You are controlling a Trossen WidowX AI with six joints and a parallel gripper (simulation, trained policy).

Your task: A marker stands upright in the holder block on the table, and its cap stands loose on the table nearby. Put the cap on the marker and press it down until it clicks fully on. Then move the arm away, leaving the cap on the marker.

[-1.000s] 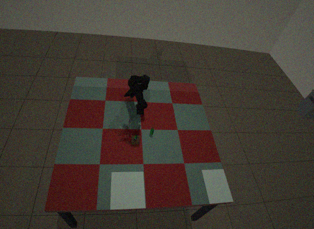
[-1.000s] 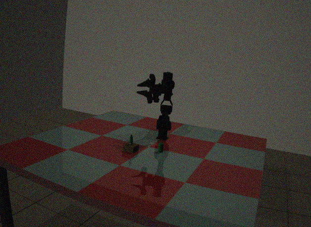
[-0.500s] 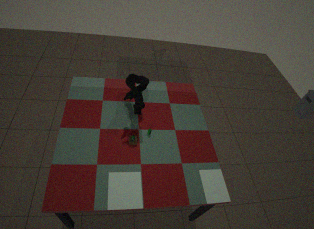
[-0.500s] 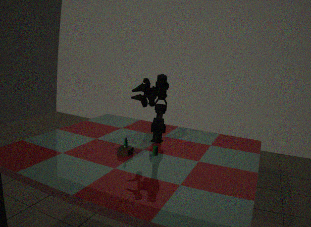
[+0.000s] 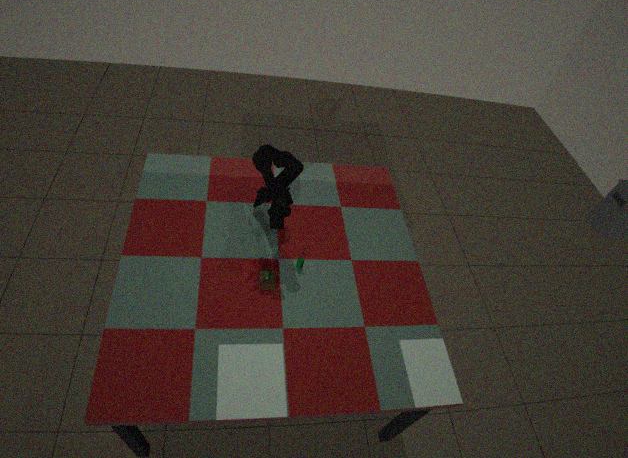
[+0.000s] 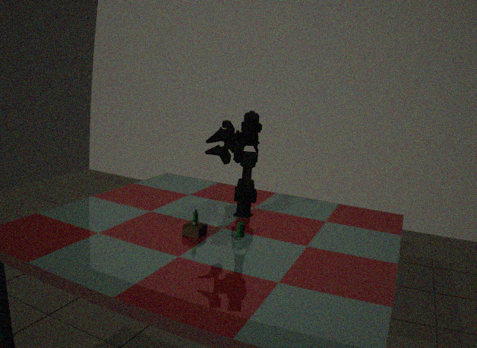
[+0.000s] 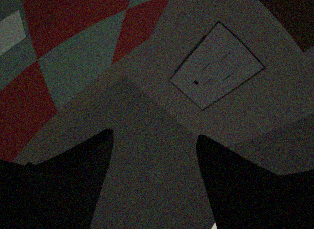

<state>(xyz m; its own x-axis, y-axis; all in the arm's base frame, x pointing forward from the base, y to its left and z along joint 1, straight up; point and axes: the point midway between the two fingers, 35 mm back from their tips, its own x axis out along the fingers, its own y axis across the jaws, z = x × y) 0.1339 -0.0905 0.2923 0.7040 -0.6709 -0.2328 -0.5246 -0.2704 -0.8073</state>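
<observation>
Right now my gripper tip is 260 mm above the green cap, 200 mm to the right of it and 80 mm short of it. Also, from my gripper tip: brown holder block (270 mm below, 160 mm ahead, 60 mm to the left); green marker (220 mm below, 160 mm ahead, 60 mm to the left).
</observation>
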